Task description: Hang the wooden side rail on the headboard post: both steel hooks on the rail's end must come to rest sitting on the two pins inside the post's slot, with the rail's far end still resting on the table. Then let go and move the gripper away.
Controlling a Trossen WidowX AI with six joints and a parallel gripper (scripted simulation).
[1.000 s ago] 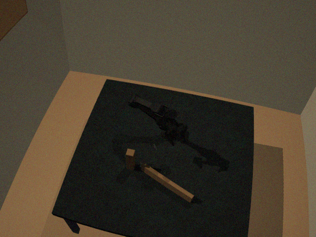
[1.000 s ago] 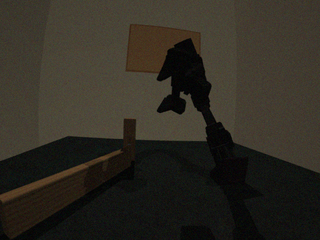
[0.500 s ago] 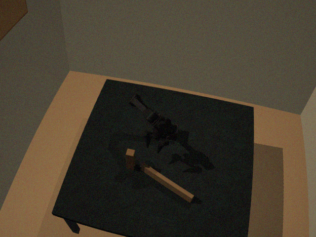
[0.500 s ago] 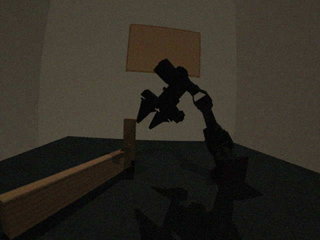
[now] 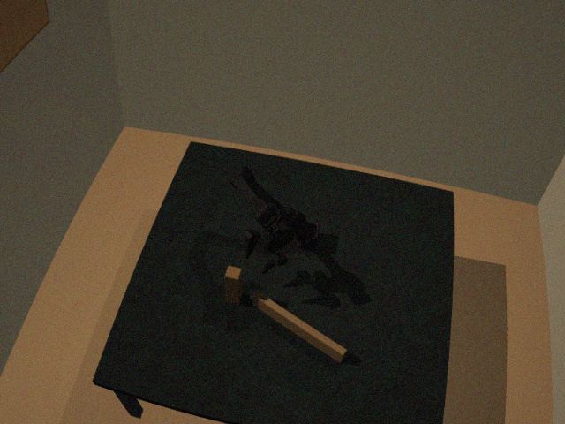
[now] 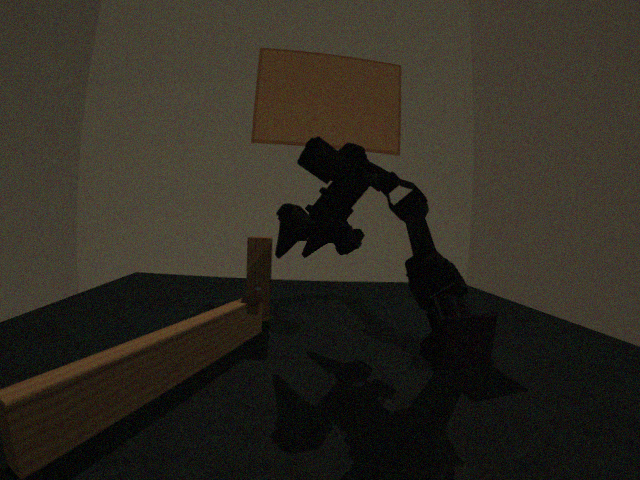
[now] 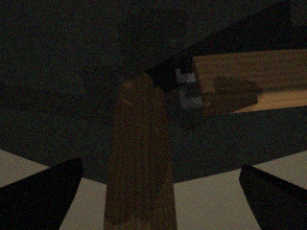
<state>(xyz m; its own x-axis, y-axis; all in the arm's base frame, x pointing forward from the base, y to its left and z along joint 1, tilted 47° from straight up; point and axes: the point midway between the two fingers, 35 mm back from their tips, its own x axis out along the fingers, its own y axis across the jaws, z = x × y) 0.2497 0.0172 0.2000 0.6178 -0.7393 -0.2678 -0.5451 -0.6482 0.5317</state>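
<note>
My gripper tip is 7 cm short of the wooden headboard post, 6 cm to the left of it and 6 cm above it.
</note>
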